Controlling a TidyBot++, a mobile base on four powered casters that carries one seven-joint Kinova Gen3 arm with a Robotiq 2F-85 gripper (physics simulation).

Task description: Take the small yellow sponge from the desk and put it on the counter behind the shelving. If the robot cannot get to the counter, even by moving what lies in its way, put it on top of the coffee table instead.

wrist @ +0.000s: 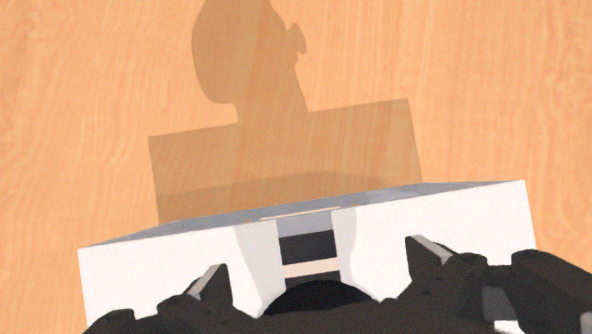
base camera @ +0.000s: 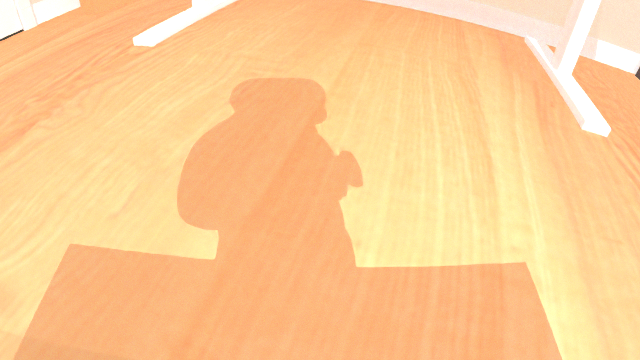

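Note:
My gripper is open and empty, its two dark fingers wide apart above the white top of my own base in the wrist view. Two white legs with long floor feet show in the base camera view, the left foot at the upper left and the right foot at the upper right. They may belong to the desk, but its top is out of view. The yellow sponge, the counter, the shelving and the coffee table do not show in either view.
Wooden floor lies ahead of the base, between the white feet, with my shadow on it. A pale wall with a white baseboard runs across the back right. Part of a white object shows at the far upper left.

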